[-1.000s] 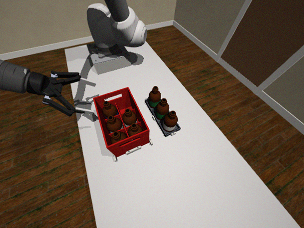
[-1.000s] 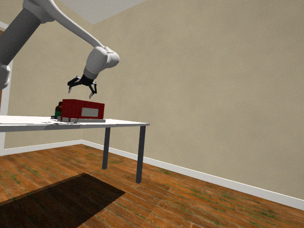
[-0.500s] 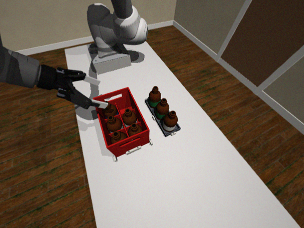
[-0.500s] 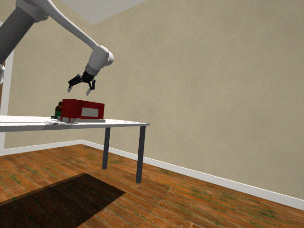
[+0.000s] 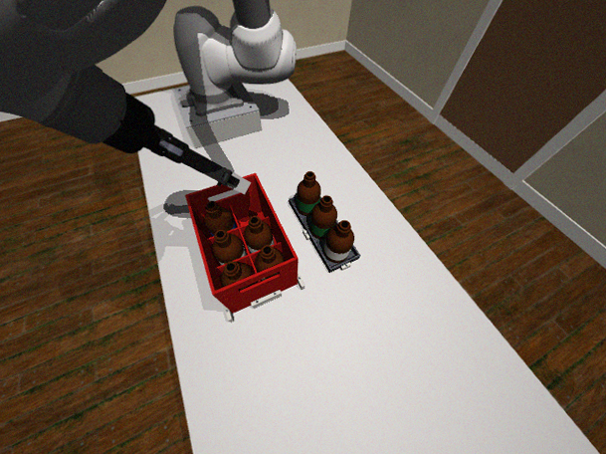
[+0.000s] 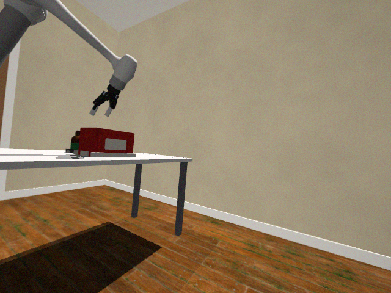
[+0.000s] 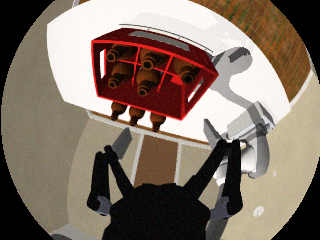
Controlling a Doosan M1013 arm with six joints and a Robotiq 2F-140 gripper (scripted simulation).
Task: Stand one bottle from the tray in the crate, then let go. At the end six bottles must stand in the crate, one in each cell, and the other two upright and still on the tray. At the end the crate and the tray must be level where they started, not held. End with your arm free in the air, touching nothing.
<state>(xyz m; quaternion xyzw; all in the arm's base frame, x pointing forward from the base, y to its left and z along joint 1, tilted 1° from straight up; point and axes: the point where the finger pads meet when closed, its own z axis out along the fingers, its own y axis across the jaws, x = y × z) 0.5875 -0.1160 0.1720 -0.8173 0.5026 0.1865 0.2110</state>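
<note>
Now: hand 90 mm short of the bottle, 220 mm to the right of it and 190 mm above it. Also, from my hand: red crate (70 mm ahead, 10 mm to the right, 190 mm below); then dark tray (90 mm ahead, 230 mm to the left, 260 mm below).
</note>
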